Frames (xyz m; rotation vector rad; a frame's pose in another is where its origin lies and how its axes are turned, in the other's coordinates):
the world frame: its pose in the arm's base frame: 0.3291 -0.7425 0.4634 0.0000 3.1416 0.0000
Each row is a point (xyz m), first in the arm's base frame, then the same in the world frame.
Working: the arm's base frame: its pose in the world frame: 0.3291 0.7425 0.4634 0.0000 3.1416 0.0000

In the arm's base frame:
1: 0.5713 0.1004 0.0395
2: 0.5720 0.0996 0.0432
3: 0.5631 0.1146 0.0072
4: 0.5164 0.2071 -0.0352
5: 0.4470 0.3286 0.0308
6: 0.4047 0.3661 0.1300
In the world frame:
1: -0.2422 0.8429 0.4239
2: -0.2429 0.8421 0.4202
3: -0.2340 0.8571 0.4562
4: -0.1873 0.9496 0.4986
5: -0.1179 1.0711 0.4326
6: -0.0756 1.1086 0.3334

